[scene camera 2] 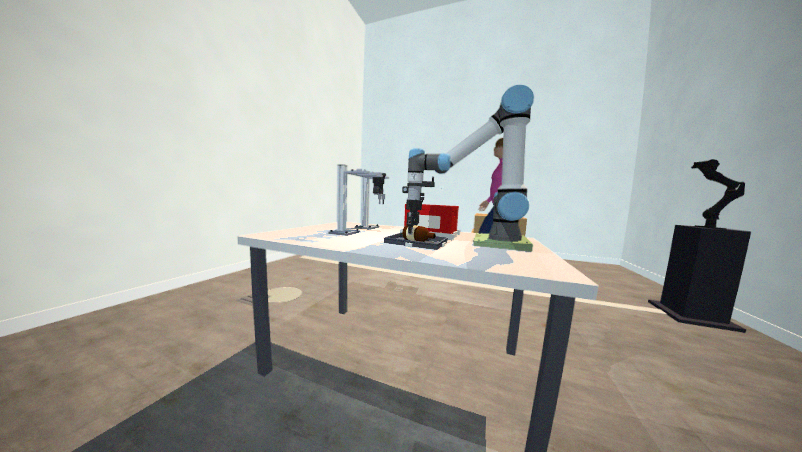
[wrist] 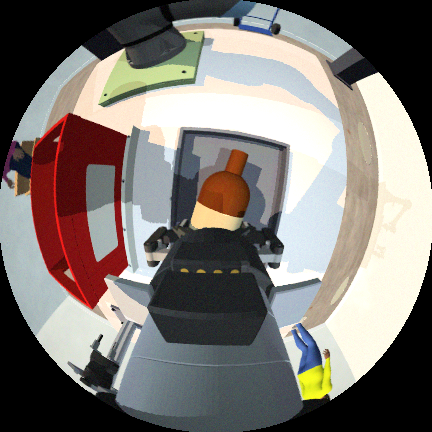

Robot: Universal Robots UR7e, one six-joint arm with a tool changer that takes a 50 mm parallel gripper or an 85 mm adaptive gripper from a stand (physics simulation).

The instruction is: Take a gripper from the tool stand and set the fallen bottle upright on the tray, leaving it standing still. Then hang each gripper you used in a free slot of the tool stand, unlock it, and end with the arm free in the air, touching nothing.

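Frame: origin at the arm's base, x down, y back, z left, level; centimetres.
Where they show: hand, its tool point: [scene camera 2: 414, 196]; arm's base, origin of its link: [scene camera 2: 504, 238] [wrist: 156, 50].
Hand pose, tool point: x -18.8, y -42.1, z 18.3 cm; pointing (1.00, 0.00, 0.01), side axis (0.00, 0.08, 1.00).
Each offset is from my tool point to the top centre of the thing. "*": to the spot under its first point.
The brown bottle with a cream label {dy +4.0, dx +14.0, dz +1.1 cm} [scene camera 2: 420, 233] [wrist: 223, 195] lies on its side on the dark tray [scene camera 2: 392, 239] [wrist: 285, 185], its neck toward the arm's base. My gripper [scene camera 2: 412, 227] [wrist: 214, 250], mounted on the arm, points down at the label end of the bottle. Its fingers are spread wide, one on each side of the bottle; the gripper body hides the bottle's bottom end and any contact in the wrist view. The tool stand [scene camera 2: 342, 199] [wrist: 124, 342] is at the left of the table in the scene view, with another gripper [scene camera 2: 379, 184] [wrist: 100, 369] hanging in it.
A red open box-like block {* dy +14.5, dx +9.2, dz -17.8 cm} [scene camera 2: 450, 215] [wrist: 102, 142] stands beside the tray. The arm's base stands on a green plate [scene camera 2: 485, 242] [wrist: 120, 86]. A person in magenta [scene camera 2: 496, 179] is behind the table; one in yellow [wrist: 316, 382] shows in the wrist view.
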